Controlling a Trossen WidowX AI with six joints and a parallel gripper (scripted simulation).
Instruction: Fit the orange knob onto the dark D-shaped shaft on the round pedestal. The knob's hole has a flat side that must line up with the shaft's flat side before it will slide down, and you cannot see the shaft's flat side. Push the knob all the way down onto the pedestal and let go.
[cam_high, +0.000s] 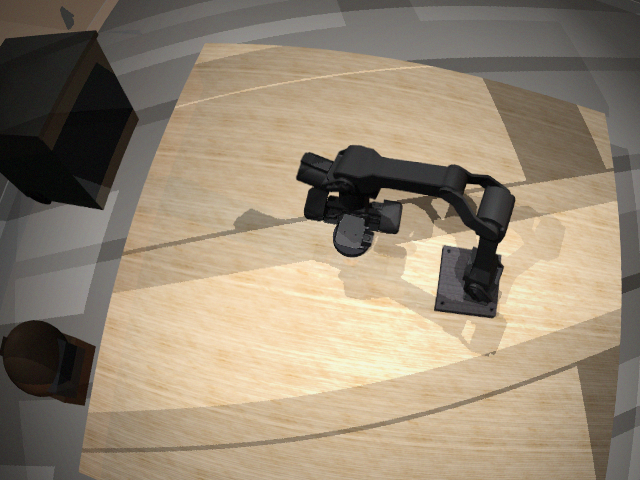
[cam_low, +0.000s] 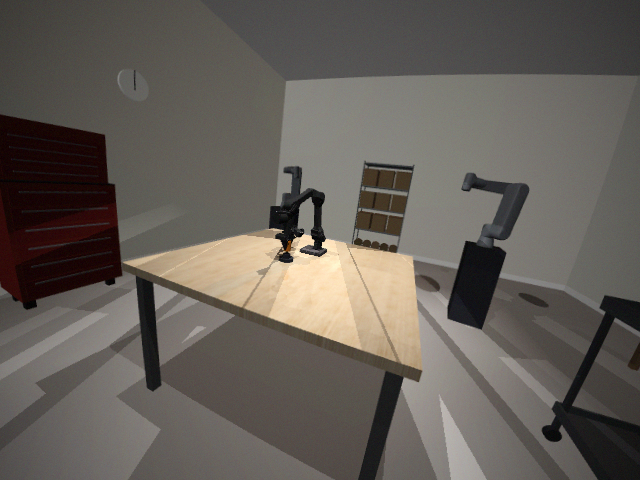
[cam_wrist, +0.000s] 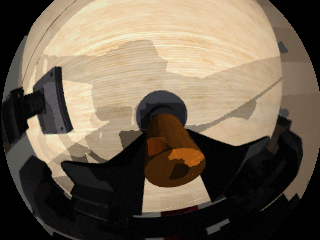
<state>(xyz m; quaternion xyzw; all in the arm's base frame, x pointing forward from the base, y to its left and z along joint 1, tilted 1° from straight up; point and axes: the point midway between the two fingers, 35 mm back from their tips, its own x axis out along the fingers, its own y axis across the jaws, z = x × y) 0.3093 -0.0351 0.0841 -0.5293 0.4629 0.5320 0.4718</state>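
My gripper tip is now 20 mm below the orange knob. From my gripper tip the other things lie so: dark round pedestal: 40 mm below.
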